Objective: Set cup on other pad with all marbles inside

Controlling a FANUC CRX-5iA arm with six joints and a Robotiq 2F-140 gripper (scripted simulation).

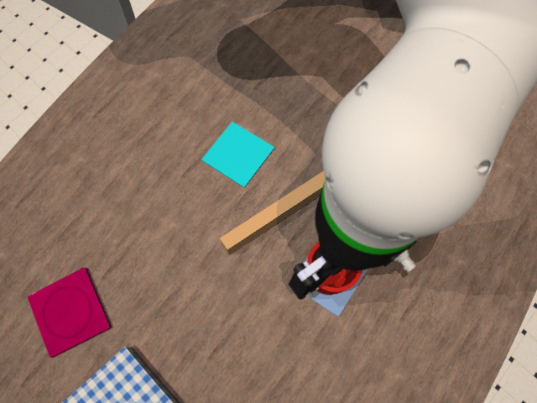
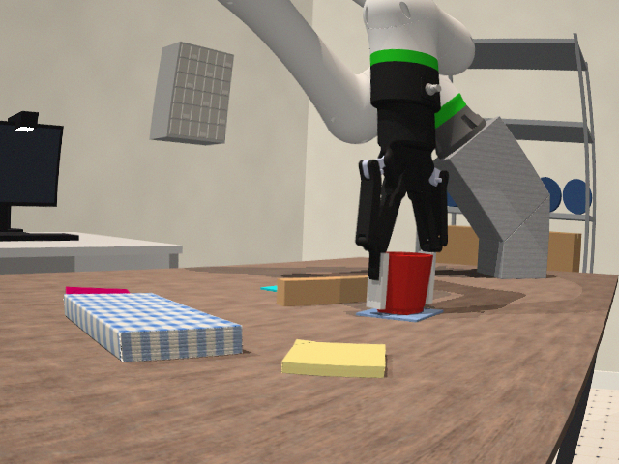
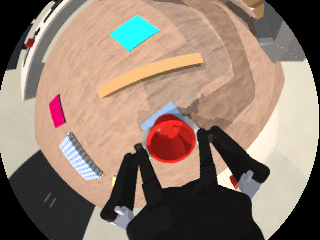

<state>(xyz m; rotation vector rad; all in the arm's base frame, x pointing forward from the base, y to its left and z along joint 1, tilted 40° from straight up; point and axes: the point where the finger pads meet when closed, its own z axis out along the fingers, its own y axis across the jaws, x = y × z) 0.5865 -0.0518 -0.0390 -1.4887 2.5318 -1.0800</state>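
My hand is 20 mm above the red cup. Round my hand: orange rail: 70 mm behind, 90 mm to the right, 30 mm below; then blue marble: 10 mm behind, 20 mm to the right, 20 mm below; then blue-checked cloth stack: 290 mm ahead, 180 mm to the right, 30 mm below.
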